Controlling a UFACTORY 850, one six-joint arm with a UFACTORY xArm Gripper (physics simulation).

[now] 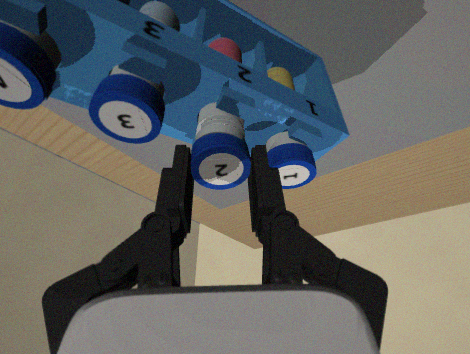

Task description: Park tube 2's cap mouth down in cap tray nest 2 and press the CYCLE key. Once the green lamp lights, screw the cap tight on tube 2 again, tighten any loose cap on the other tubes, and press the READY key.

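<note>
My gripper (pixel 221 161) is shut on the blue cap (pixel 220 175) with a white top marked 2. The cap sits over the mouth of tube 2 (pixel 220 120), whose white ridged neck shows between cap and rack. Whether the cap is tight cannot be told. Tube 2 stands in the blue rack (pixel 331 122). Blue cap 1 (pixel 292 165) is on its tube close beside the right finger. Blue cap 3 (pixel 125 117) and blue cap 4 (pixel 22 75) are on their tubes to the left; cap 4 is cut by the frame edge. The cap tray, the keys and the green lamp do not show.
Yellow (pixel 281 77), red (pixel 226 49) and pale grey (pixel 161 14) rounded pieces show in the rack's openings behind its numbered rail. The rack stands on a grey surface (pixel 400 90) with a wooden edge (pixel 370 185).
</note>
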